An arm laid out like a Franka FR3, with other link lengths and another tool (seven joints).
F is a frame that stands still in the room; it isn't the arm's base.
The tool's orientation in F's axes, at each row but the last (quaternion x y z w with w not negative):
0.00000 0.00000 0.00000 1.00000
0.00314 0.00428 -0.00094 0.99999
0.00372 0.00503 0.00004 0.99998
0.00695 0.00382 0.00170 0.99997
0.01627 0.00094 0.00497 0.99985
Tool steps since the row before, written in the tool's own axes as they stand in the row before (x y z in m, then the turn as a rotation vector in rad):
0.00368 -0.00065 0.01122 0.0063 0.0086 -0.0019
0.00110 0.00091 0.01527 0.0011 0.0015 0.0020
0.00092 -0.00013 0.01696 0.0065 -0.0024 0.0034
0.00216 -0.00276 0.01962 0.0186 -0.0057 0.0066
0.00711 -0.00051 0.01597 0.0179 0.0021 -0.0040
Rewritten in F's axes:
0.00368 -0.00065 0.01122 0.0063 0.0086 -0.0019
0.00123 0.00081 0.01527 0.0011 0.0015 0.0020
0.00109 -0.00026 0.01695 0.0065 -0.0024 0.0033
0.00232 -0.00302 0.01956 0.0187 -0.0057 0.0064
0.00715 -0.00096 0.01593 0.0179 0.0024 -0.0040

